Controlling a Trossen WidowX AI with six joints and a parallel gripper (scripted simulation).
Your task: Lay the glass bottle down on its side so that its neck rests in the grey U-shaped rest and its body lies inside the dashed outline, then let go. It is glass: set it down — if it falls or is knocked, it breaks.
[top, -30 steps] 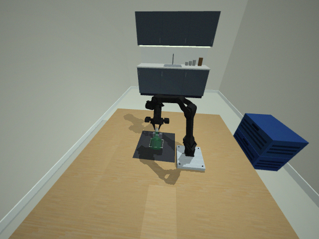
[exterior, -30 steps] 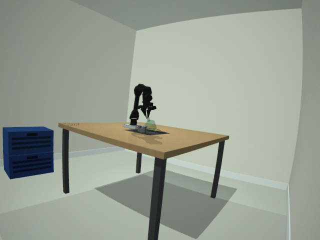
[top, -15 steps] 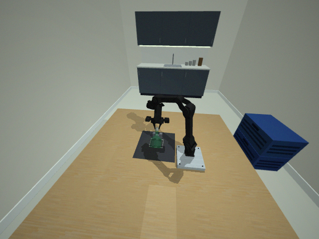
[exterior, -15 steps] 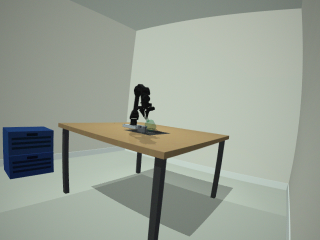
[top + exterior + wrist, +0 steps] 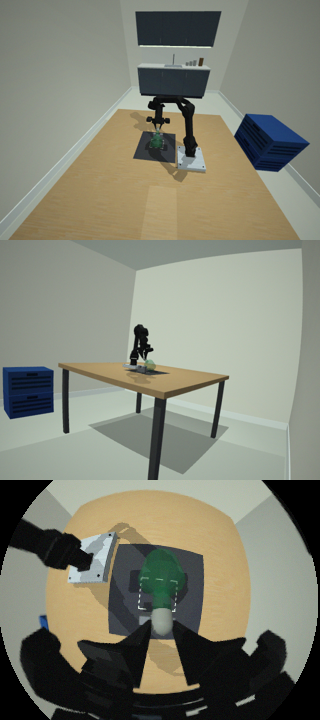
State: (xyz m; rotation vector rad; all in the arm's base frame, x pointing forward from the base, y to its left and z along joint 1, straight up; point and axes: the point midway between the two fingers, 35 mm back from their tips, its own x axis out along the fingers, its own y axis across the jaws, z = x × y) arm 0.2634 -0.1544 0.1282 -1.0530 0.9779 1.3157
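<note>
Now: gripper tip 40 mm to the right of the green glass bottle and 30 mm above it. Round my gripper tip: dark mat 120 mm below, 60 mm to the left.
</note>
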